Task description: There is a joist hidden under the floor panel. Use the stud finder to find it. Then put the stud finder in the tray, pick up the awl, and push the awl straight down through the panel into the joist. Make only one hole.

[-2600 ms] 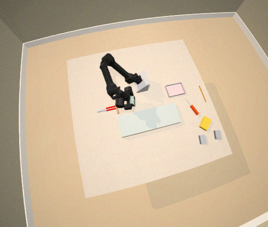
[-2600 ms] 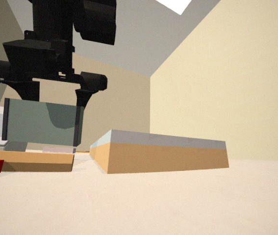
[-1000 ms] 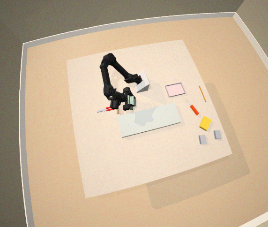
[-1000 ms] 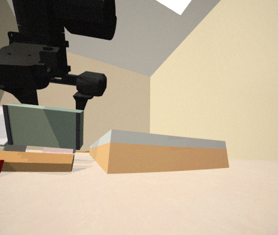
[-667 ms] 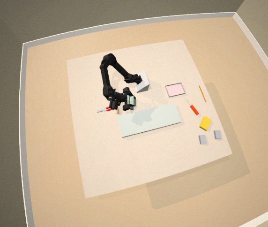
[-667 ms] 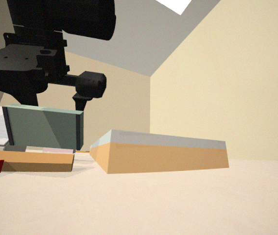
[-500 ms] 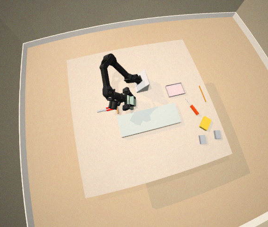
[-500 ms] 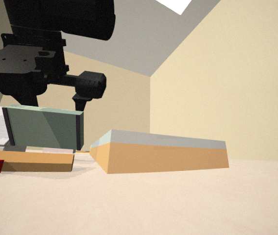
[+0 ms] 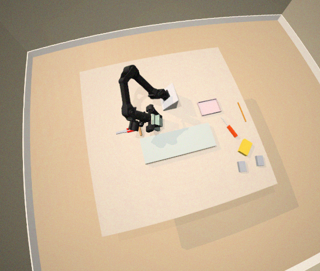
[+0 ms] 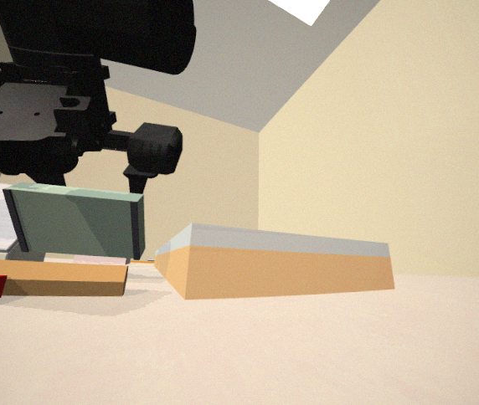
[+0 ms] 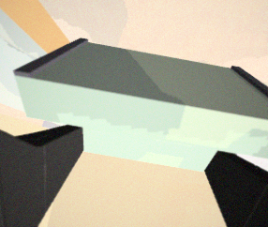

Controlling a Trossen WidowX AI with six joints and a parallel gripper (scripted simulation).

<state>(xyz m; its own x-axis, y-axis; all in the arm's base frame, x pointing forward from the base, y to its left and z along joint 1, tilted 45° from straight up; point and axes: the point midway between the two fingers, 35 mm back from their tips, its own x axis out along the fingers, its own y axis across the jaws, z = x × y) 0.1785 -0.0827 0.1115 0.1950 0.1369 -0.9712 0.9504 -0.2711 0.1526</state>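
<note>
The stud finder lies 20 mm behind my gripper tip and 10 mm below it. Round my gripper tip: yellow block: 370 mm ahead, 550 mm to the left, 60 mm below; then pink tray: 20 mm behind, 420 mm to the left, 70 mm below; then thin orange stick: 100 mm ahead, 670 mm to the left, 80 mm below.
</note>
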